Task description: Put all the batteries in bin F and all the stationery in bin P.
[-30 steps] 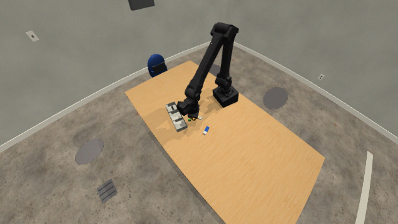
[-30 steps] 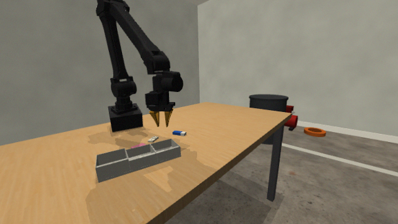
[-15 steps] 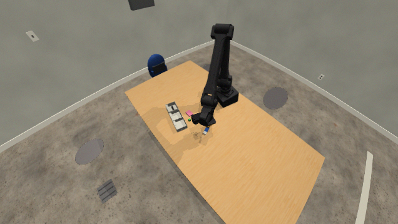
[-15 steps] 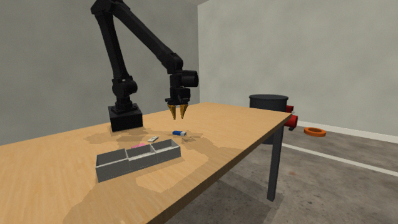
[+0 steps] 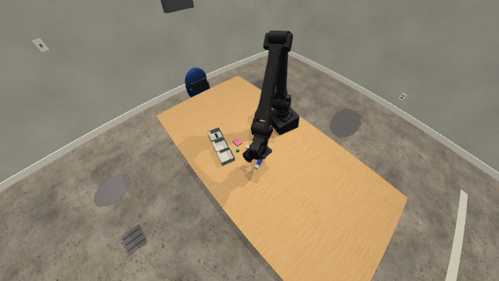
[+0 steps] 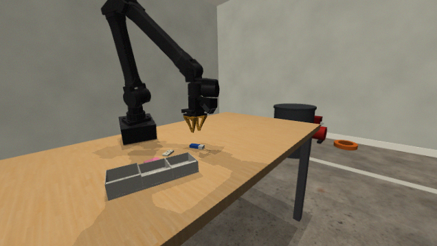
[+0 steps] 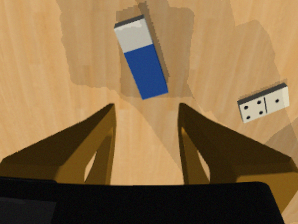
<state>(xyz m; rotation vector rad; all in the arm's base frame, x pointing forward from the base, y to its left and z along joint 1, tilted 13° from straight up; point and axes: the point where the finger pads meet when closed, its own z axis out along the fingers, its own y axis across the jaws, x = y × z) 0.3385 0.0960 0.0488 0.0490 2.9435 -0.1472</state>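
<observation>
The blue-and-white eraser lies 8 cm below my hand and 1 cm ahead of it. The rest, counted from my hand: green ball: 15 cm to the right, 8 cm below, 2 cm ahead; pink eraser block: 20 cm to the right, 8 cm below, 2 cm behind; white domino-like piece: 11 cm to the right, 8 cm below, 5 cm behind.
</observation>
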